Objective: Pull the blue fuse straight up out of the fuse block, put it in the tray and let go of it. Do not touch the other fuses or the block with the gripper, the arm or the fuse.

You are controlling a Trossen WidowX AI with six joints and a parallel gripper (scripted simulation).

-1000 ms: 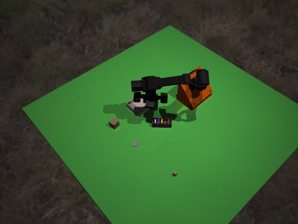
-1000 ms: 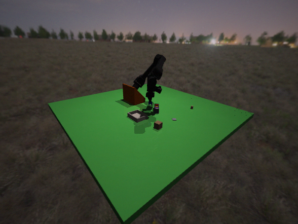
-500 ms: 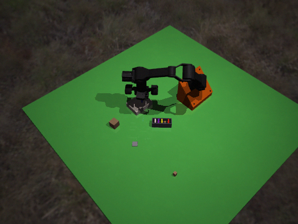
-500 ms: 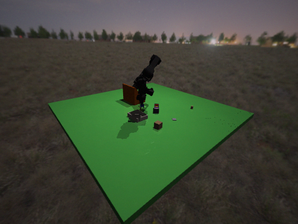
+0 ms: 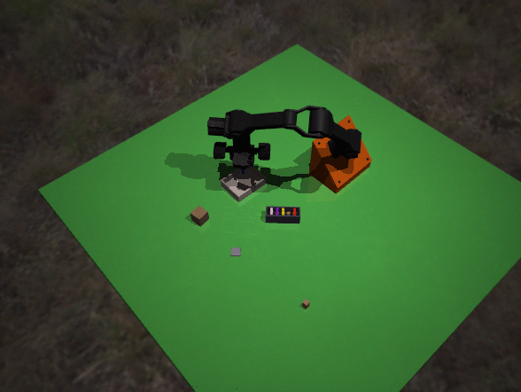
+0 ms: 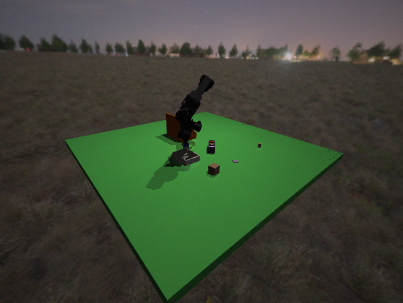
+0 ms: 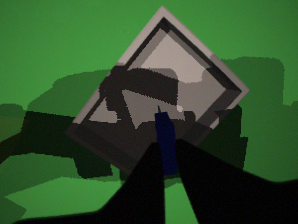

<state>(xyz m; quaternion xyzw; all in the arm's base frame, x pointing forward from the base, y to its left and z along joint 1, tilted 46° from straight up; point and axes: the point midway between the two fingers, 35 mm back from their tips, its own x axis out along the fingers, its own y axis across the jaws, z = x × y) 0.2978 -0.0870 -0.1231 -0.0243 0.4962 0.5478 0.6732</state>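
The blue fuse is 1 cm below my gripper tip. Round my gripper tip: purple fuse 19 cm to the left, 7 cm below; then grey tray 9 cm below; then pale fuse 2 cm ahead, 18 cm to the left, 7 cm below.
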